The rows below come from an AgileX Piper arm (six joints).
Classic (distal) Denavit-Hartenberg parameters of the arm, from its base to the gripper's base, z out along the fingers. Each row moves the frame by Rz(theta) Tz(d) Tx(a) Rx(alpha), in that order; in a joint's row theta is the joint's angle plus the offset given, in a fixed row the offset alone. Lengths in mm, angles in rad.
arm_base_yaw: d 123; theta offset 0; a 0; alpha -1.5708
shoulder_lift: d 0; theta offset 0.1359; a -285; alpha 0
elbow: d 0; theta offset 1.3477; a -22; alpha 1.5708
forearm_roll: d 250.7; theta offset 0; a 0; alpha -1.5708
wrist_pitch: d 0; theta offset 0; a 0; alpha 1.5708
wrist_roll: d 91; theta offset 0; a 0; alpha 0
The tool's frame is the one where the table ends.
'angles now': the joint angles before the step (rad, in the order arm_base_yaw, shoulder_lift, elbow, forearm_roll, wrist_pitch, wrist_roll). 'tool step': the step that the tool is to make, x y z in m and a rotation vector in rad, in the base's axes. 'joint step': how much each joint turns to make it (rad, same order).
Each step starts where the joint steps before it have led.
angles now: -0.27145 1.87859 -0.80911 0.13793 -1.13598 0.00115
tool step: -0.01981 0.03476 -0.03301 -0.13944 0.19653 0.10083
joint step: 0.07071 -0.00001 0.14259 -0.04958 0.00002 -0.15810
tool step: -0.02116 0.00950 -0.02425 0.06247 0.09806 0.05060
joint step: 0.00143 0.01012 0.10189 -0.05626 0.00000 0.06326
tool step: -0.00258 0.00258 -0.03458 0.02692 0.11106 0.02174
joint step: 0.00001 0.10208 0.01234 -0.02441 -0.00003 0.01121
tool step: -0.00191 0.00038 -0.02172 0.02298 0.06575 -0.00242
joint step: -0.00003 0.06905 0.00002 -0.00004 -0.00001 0.00982
